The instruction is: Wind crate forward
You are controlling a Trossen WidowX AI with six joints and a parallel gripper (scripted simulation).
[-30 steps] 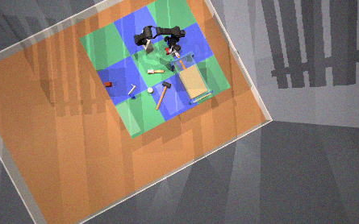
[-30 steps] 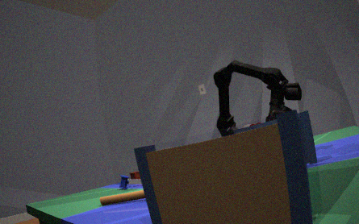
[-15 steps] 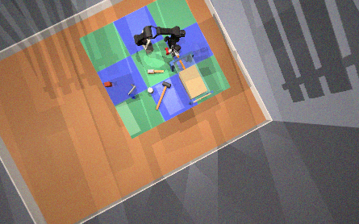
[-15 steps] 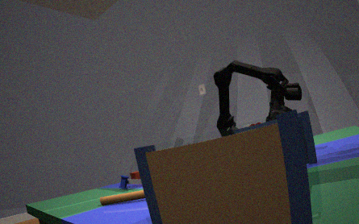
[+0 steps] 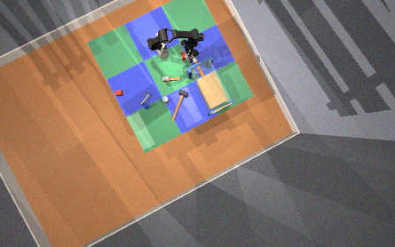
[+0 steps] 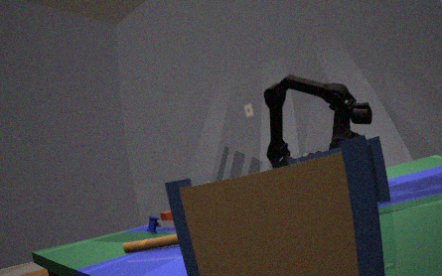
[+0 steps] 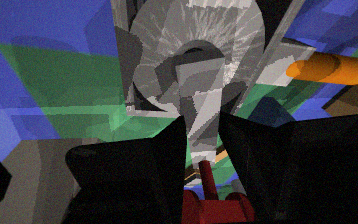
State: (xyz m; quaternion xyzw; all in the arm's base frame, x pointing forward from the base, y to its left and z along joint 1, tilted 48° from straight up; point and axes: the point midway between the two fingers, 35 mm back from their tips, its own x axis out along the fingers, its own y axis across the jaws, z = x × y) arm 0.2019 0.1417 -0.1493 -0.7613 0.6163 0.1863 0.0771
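My gripper tip is now 60 mm to the left of the red grip, 40 mm below it and 10 mm short of it. The rest, counted from my gripper tip: blue-framed guard cubby: 390 mm ahead, 20 mm to the left, 10 mm below; winch: 60 mm below, 40 mm to the left, 30 mm behind; blue piece: 630 mm to the right, 180 mm ahead, 60 mm below.
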